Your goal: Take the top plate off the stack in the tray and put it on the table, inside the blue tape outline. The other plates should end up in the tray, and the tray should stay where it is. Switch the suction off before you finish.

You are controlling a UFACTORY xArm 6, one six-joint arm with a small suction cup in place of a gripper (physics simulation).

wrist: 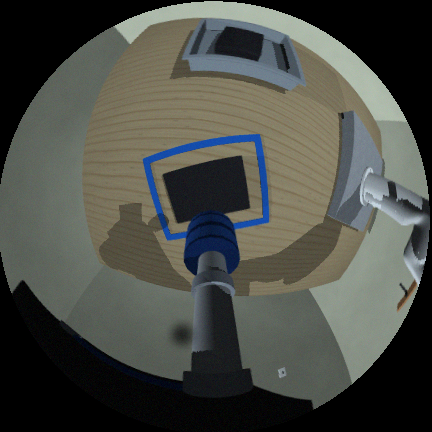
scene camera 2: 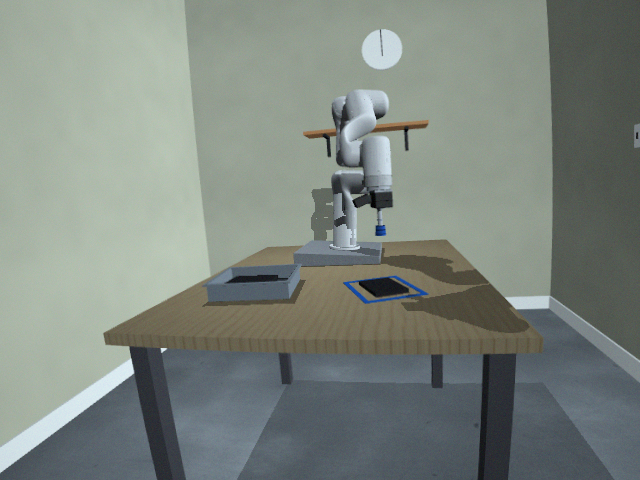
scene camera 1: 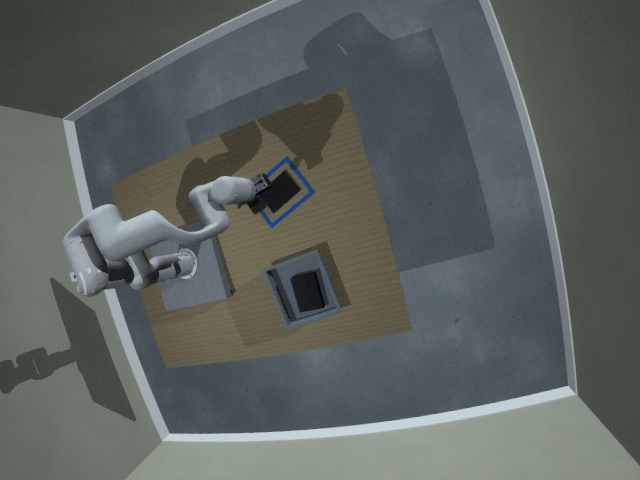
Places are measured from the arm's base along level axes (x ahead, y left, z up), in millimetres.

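Pixels of known places: hand, tool point: (wrist: 210, 232) (scene camera 2: 380, 235); arm's base, link origin: (wrist: 366, 185) (scene camera 2: 344, 247) (scene camera 1: 185, 263).
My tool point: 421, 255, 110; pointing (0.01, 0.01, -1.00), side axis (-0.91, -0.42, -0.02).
For each thing: its top centre in the pictures, then the offset to it from my tool point, as dx, dy, dz. Level surfaces: height alone.
- black plate, top centre: (wrist: 206, 189) (scene camera 2: 382, 284) (scene camera 1: 278, 192) +7, +0, -138
- grey tray, top centre: (scene camera 2: 256, 273) (scene camera 1: 301, 291) +75, -365, -99
- table with black plates, top centre: (scene camera 2: 250, 279) (scene camera 1: 306, 293) +90, -377, -115
- wooden table, surface height: dz -149
A black plate (scene camera 1: 281, 191) (scene camera 2: 383, 286) (wrist: 207, 188) lies flat on the table, inside the blue tape outline (scene camera 1: 293, 209) (scene camera 2: 397, 299) (wrist: 264, 180), with bare wood between its edges and the tape. My suction cup (scene camera 2: 380, 230) (wrist: 212, 235) is raised well above the table and holds nothing; the plate lies apart below it. In scene camera 1 the wrist hides the cup and a corner of the outline. The grey tray (scene camera 1: 329, 282) (scene camera 2: 249, 292) (wrist: 235, 70) stands on the table with black plates (scene camera 1: 308, 290) (scene camera 2: 253, 278) (wrist: 240, 43) inside; I cannot tell how many.
The arm's grey base block (scene camera 1: 199, 289) (scene camera 2: 330, 255) (wrist: 345, 165) stands on the wooden table (scene camera 1: 361, 232) (scene camera 2: 320, 325) (wrist: 125, 125). The tray's walls rise above the table top. A shelf (scene camera 2: 403, 126) hangs on the wall behind the arm.
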